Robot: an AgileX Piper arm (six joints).
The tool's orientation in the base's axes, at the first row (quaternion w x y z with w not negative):
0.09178 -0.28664 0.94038 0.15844
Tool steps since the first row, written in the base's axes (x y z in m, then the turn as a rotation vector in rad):
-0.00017 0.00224 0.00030 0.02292 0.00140 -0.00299
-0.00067 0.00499 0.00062 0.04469 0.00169 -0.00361
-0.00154 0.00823 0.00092 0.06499 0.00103 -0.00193
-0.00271 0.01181 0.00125 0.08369 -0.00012 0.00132
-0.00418 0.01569 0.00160 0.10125 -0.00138 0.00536
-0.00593 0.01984 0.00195 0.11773 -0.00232 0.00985
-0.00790 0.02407 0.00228 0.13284 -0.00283 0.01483
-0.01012 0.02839 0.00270 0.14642 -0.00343 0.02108
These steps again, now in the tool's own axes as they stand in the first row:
-0.00108 0.00193 0.00049 -0.01869 -0.01266 0.00515
-0.00216 0.00445 0.00112 -0.03650 -0.02495 0.00762
-0.00318 0.00757 0.00190 -0.05323 -0.03659 0.00748
-0.00413 0.01112 0.00275 -0.06881 -0.04732 0.00557
-0.00500 0.01509 0.00367 -0.08361 -0.05730 0.00280
-0.00578 0.01943 0.00465 -0.09781 -0.06630 -0.00037
-0.00641 0.02395 0.00567 -0.11124 -0.07406 -0.00396
-0.00690 0.02871 0.00661 -0.12370 -0.08071 -0.00889

